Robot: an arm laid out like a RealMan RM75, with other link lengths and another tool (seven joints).
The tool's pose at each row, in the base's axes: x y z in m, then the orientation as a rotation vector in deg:
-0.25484, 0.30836, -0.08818, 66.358, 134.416, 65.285
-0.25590, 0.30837, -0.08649, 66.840, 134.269, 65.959
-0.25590, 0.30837, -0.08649, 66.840, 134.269, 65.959
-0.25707, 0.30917, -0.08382, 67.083, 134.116, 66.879
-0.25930, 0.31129, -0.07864, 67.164, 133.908, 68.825
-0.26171, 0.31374, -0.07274, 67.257, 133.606, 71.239
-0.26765, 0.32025, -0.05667, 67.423, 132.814, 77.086
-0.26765, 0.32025, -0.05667, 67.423, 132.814, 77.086
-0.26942, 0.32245, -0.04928, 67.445, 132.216, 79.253
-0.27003, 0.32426, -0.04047, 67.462, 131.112, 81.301
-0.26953, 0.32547, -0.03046, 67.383, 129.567, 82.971
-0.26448, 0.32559, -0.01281, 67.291, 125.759, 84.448
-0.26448, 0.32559, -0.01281, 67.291, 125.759, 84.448
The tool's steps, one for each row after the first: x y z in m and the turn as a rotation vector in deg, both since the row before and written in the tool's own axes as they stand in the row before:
0.00082, 0.00071, -0.00167, -0.246, 0.297, 0.504
0.00000, 0.00000, 0.00000, 0.000, 0.000, 0.000
0.00161, 0.00168, -0.00193, -0.407, 0.431, 0.394
0.00358, 0.00348, -0.00337, -0.889, 0.993, 0.533
0.00412, 0.00407, -0.00362, -1.109, 1.218, 0.663
0.01103, 0.01142, -0.00916, -2.638, 2.988, 1.604
0.00000, 0.00000, 0.00000, 0.000, 0.000, 0.000
0.00422, 0.00559, -0.00368, -1.136, 0.937, 0.563
0.00359, 0.00729, -0.00390, -1.388, 0.559, 0.501
0.00280, 0.00879, -0.00411, -1.541, 0.071, 0.305
0.00083, 0.01737, -0.00587, -2.890, -1.421, 0.087
0.00000, 0.00000, 0.00000, 0.000, 0.000, 0.000

